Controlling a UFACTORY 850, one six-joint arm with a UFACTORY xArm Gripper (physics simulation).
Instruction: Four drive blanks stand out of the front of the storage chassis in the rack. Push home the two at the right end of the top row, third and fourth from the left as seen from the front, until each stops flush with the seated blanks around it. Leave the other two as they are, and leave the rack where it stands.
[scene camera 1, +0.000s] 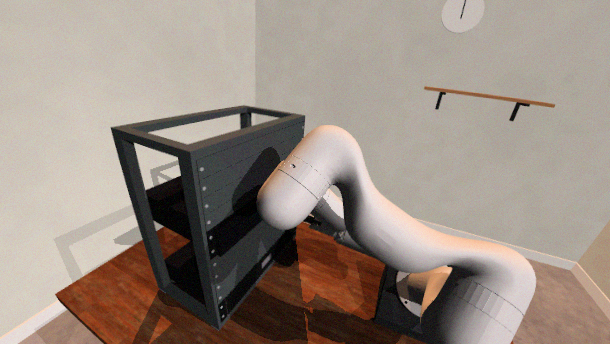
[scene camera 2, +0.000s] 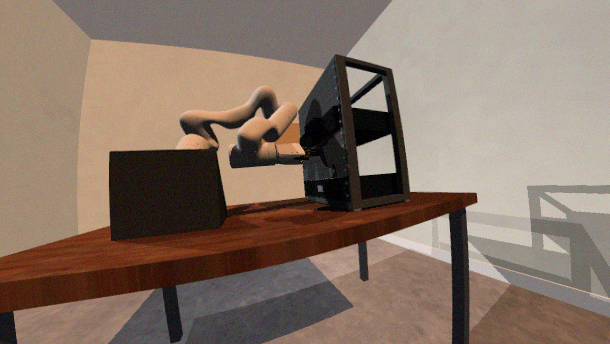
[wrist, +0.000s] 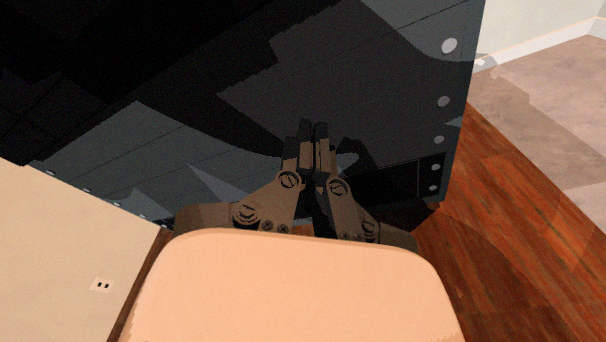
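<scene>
The dark rack (scene camera 1: 136, 195) (scene camera 2: 349, 130) (wrist: 457, 75) stands upright on the table. The storage chassis (scene camera 1: 235, 237) (wrist: 75, 65) is a black band across its front, in deep shadow; in the wrist view it lies at the upper left. The four drive blanks cannot be told apart, nor how far any stands out. My gripper (scene camera 2: 313, 151) (wrist: 308, 137) is shut and empty, fingertips pointing at the rack front. In the wrist view they show over the grey panels below the chassis; whether they touch is unclear. In scene camera 1 the arm hides much of the gripper and the rack's far front.
A black unit with a pale label (scene camera 1: 266, 260) (scene camera 2: 320, 188) sits low in the rack. A large dark block (scene camera 2: 165, 195) stands at the near side of the wooden table (scene camera 1: 100, 295) (scene camera 2: 280, 232). The arm (scene camera 1: 400, 235) reaches over the table to the rack front.
</scene>
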